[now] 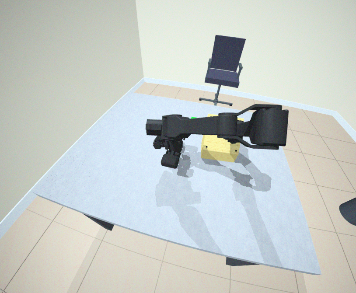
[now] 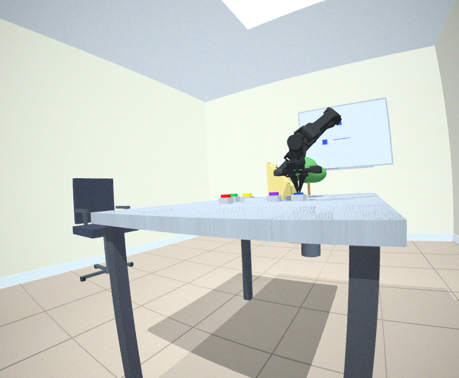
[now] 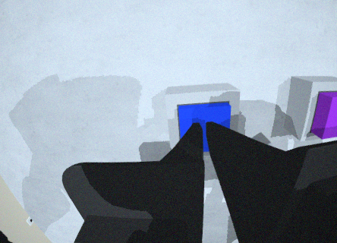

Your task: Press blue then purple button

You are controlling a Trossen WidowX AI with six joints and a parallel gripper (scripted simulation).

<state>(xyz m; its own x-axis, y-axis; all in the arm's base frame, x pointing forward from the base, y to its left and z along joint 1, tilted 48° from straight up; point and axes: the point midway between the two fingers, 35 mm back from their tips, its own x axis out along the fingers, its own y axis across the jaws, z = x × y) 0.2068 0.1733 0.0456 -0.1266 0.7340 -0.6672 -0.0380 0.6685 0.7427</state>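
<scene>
Now: gripper tip 10 mm above the blue button. Also, from my gripper tip: purple button: 110 mm to the right; white block: 90 mm ahead, 180 mm to the right, 20 mm below; grey block: 40 mm behind, 60 mm to the right, 20 mm below.
</scene>
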